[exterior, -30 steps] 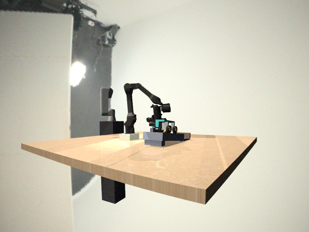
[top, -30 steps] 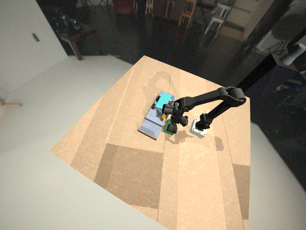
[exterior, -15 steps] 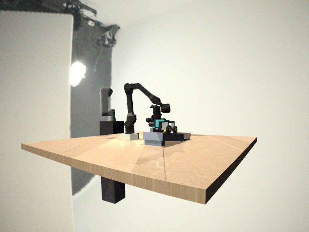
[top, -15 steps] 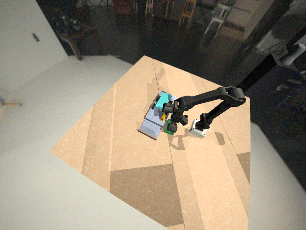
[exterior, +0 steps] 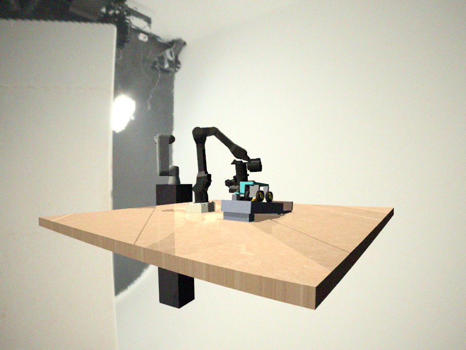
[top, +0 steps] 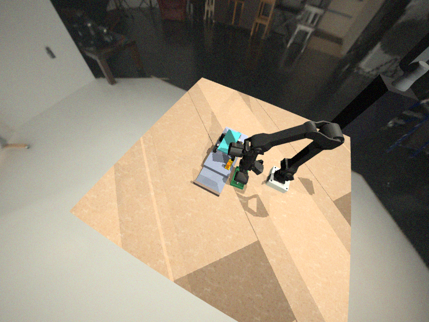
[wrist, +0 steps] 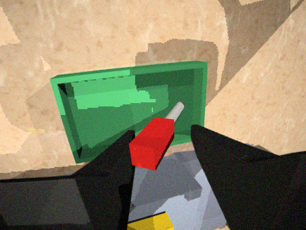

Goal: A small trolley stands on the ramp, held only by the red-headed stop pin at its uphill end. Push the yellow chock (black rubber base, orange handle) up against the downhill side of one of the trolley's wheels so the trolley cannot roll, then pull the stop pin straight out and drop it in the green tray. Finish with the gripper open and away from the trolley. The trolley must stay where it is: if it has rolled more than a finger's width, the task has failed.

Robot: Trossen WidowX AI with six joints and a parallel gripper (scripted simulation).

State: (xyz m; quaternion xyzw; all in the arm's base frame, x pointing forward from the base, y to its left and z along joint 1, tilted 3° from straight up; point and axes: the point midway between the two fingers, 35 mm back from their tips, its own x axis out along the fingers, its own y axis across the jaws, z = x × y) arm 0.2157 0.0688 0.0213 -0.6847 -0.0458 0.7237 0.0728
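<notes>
My gripper tip is 1 cm above the red-headed stop pin. Also, from my gripper tip: yellow chock 7 cm ahead, 3 cm to the right, 3 cm above; green tray 1 cm behind, 1 cm to the right, 6 cm below; trolley 11 cm ahead, 12 cm to the right, 6 cm above.
</notes>
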